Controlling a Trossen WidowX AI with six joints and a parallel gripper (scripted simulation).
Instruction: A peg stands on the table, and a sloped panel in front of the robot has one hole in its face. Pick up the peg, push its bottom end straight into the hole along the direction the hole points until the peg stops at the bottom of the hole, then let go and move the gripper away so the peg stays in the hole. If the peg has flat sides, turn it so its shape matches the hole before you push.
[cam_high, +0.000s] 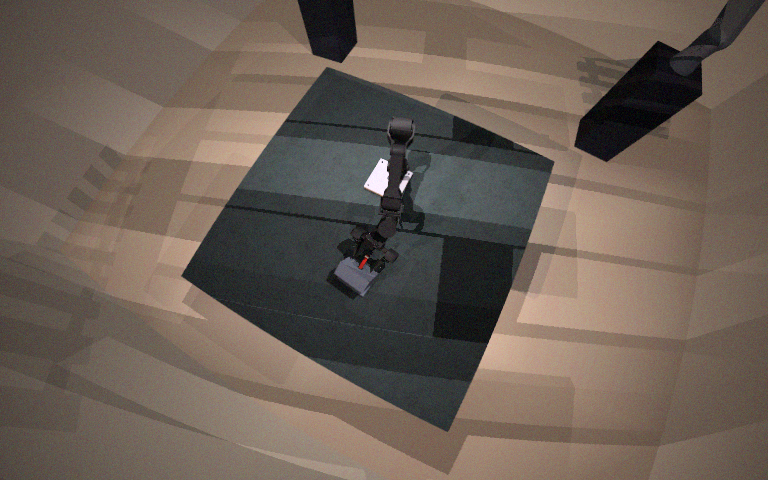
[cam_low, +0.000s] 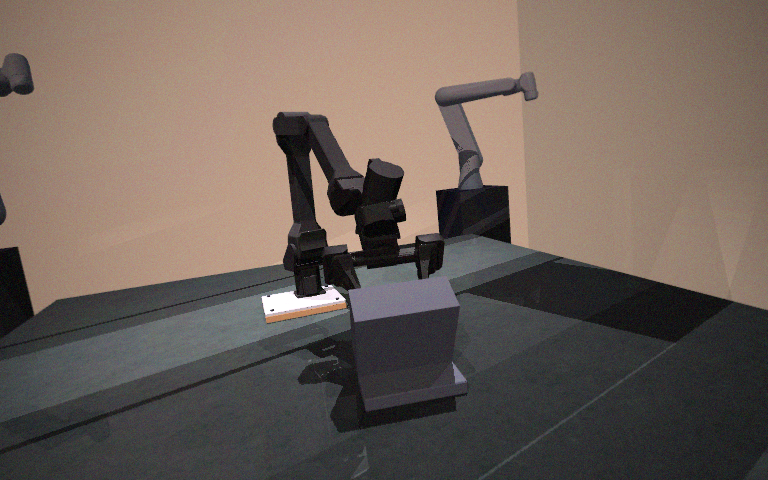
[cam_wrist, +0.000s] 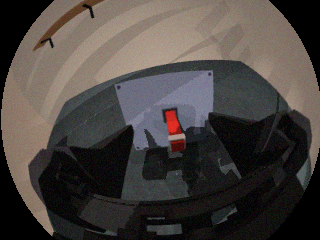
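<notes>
The red peg lies 1 cm behind my gripper tip. Round my gripper tip: grey sloped panel block: 4 cm ahead, 1 cm to the right, 3 cm below.
</notes>
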